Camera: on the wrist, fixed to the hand. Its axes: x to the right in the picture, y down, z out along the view.
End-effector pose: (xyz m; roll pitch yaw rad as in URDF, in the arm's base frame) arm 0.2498 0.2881 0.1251 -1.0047 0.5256 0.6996
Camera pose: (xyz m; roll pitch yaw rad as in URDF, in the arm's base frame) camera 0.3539 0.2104 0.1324 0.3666 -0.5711 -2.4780
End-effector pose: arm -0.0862 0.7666 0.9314 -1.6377 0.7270 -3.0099
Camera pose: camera -0.1747 0.8451 0.9855 1.0279 -0.7448 0.0616
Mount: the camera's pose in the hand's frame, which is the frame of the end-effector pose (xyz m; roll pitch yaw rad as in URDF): 0.0219 -0.0857 -0.0954 -0.6574 -0.0501 -3.1192
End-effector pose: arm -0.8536 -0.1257 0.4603 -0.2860 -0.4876 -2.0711
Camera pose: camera -0.9738 -0.1180 0.4111 -0.3673 0.4332 1.0786
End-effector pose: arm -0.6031 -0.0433 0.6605 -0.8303 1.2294 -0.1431
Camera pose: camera -0.6152 -0.1711 0.6395 0.2458 -1.2789 2.9224
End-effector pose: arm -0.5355 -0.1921 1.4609 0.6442 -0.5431 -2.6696
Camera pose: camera -0.6161 -0.2206 1.3629 -1.2732 0.5158 0.5271
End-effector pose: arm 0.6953 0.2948 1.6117 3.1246 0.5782 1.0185
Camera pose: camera 0.6575 0.3999 1.6784 2.5148 -0.5276 -2.1480
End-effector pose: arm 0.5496 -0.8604 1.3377 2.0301 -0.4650 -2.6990
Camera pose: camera 0.5708 -0.9870 1.3167 -2.6682 0.5069 0.4826
